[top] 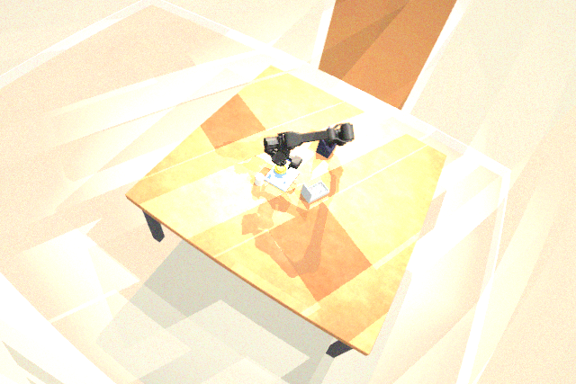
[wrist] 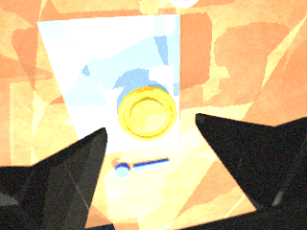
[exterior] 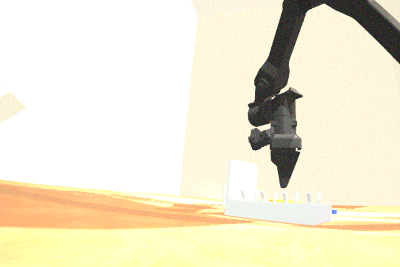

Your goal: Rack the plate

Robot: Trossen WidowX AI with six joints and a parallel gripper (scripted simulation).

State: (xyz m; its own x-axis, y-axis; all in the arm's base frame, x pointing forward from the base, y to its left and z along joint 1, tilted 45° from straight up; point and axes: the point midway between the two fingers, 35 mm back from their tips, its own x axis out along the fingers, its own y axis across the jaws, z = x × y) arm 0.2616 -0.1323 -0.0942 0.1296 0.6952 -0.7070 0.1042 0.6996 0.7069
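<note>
Now: gripper tip 3 cm above the yellow plate. Also, from my gripper tip: white dish rack: 4 cm ahead, 21 cm to the left, 2 cm below; white cup: 12 cm ahead, 6 cm to the right, 2 cm below.
</note>
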